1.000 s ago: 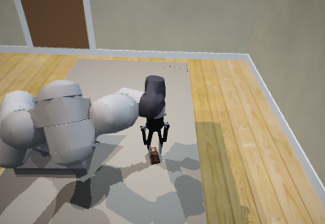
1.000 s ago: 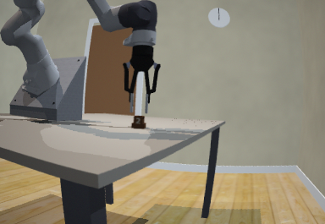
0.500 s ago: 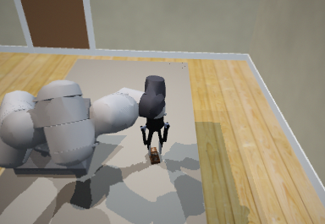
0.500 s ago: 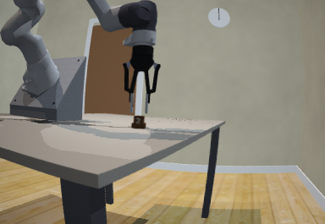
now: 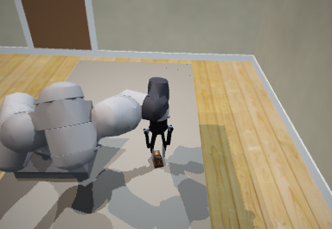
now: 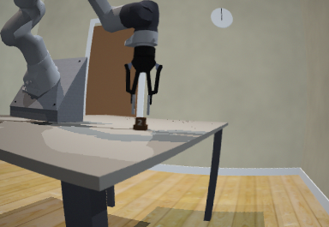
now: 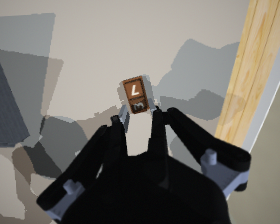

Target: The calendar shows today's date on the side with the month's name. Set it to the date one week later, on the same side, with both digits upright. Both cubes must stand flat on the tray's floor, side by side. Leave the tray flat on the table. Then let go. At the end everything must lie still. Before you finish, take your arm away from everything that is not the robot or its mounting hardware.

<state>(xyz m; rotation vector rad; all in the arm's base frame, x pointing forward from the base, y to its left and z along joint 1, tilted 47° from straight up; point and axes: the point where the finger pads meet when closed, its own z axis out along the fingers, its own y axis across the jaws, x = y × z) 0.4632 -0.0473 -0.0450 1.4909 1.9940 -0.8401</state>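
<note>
Now: hand 1 cm past the brown tray, 2 cm to the right of it and 7 cm above it.
</note>
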